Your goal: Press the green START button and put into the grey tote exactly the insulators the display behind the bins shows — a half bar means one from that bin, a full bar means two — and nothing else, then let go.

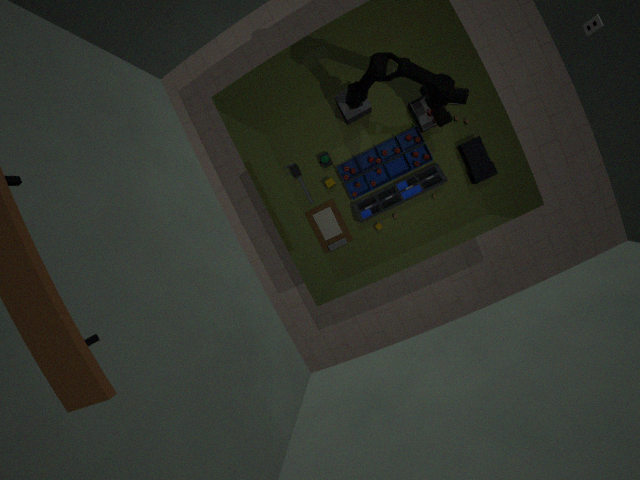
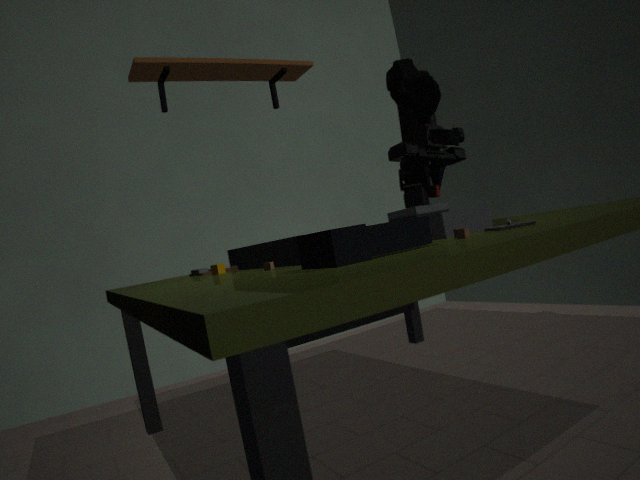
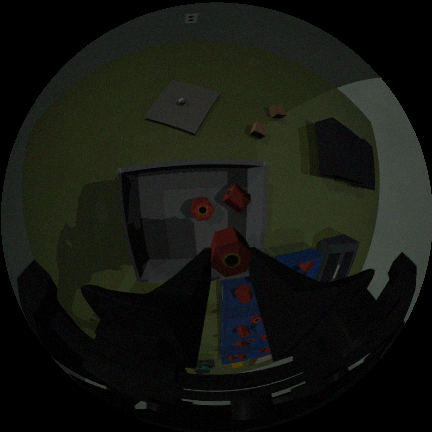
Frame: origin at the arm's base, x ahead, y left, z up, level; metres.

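Where they show: gripper, fingertip midpoint: [image 1: 433, 111] [image 2: 433, 191] [image 3: 229, 253]; arm's base, link origin: [image 1: 354, 101] [image 2: 418, 207].
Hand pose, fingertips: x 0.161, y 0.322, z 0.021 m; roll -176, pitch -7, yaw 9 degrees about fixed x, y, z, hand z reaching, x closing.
Observation:
Things, the pixels of their centre, and the offset from my fingertips. "pt": a spot on its surface instead.
- red hexagonal insulator, body centre: [image 3: 229, 250] [image 2: 433, 191] dx +0.000, dy +0.002, dz +0.000 m
- grey tote, body centre: [image 3: 193, 220] [image 2: 447, 224] [image 1: 427, 111] dx -0.024, dy -0.002, dz -0.077 m
- green START button, body centre: [image 3: 205, 365] [image 1: 325, 159] dx +0.049, dy -0.540, dz -0.084 m
- flat grey lid, body centre: [image 3: 182, 103] [image 2: 509, 226] dx -0.063, dy +0.149, dz -0.102 m
- black box, body centre: [image 2: 366, 241] [image 3: 352, 157] [image 1: 476, 160] dx +0.262, dy +0.163, dz -0.076 m
- tool, surface spot: [image 1: 294, 170] pt dx +0.050, dy -0.707, dz -0.085 m
- brown-framed board, surface spot: [image 1: 312, 219] pt dx +0.317, dy -0.695, dz -0.098 m
My gripper [image 3: 229, 253] [image 2: 436, 187] is shut on a red hexagonal insulator [image 3: 226, 241] [image 2: 437, 191] and holds it above the near right part of the grey tote [image 3: 258, 215] [image 1: 416, 114]. Inside the tote, one insulator [image 3: 196, 207] stands upright and another insulator [image 3: 237, 198] lies on its side. The blue bins [image 1: 397, 166] [image 3: 229, 312] hold several red insulators; one bin in the row next to the display shows none. The display [image 1: 357, 206] [image 3: 345, 242] shows two half blue bars and one full blue bar. The green START button [image 1: 324, 158] is beside the bins.
A flat grey lid [image 3: 175, 112] with a knob lies beyond the tote. Two small wooden blocks [image 3: 258, 130] [image 3: 277, 111] lie near it. A black box [image 1: 476, 160] [image 3: 345, 150] stands farther right. Yellow cubes [image 1: 329, 182] [image 1: 378, 226], a tool [image 1: 294, 170] and a brown-framed board [image 1: 312, 219] lie around the bins.

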